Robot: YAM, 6 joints.
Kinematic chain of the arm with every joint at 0, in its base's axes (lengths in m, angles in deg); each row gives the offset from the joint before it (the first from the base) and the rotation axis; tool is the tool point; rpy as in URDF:
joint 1: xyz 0 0 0.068 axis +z
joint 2: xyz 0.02 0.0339 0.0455 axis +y
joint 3: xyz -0.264 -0.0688 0 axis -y
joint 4: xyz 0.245 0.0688 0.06 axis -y
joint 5: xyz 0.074 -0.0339 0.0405 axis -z
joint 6: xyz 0.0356 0 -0.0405 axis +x
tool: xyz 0 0 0 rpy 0 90 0
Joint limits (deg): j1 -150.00..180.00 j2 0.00..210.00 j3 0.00..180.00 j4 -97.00..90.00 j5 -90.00..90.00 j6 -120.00..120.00
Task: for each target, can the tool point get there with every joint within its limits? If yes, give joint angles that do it. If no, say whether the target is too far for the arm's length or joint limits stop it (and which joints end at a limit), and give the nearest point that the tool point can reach.
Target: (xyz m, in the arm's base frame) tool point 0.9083 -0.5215 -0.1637
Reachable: no: too far | nearest point 0.5413 -0.3108 -0.0495 | short by 0.438 m
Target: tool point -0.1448 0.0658 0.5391
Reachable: yes | joints -29.94 17.16 86.08 -2.10 25.46 -35.38
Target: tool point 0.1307 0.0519 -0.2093
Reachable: yes | joints 15.18 180.77 60.35 -12.41 -26.48 -85.39
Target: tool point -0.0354 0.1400 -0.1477
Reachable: yes | joints 115.94 170.61 33.28 47.56 55.59 70.77
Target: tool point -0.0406 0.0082 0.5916
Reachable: yes | joints -51.95 38.61 89.38 10.82 49.02 94.12
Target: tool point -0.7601 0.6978 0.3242
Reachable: no: too far | nearest point -0.4661 0.4279 0.2411 | short by 0.408 m
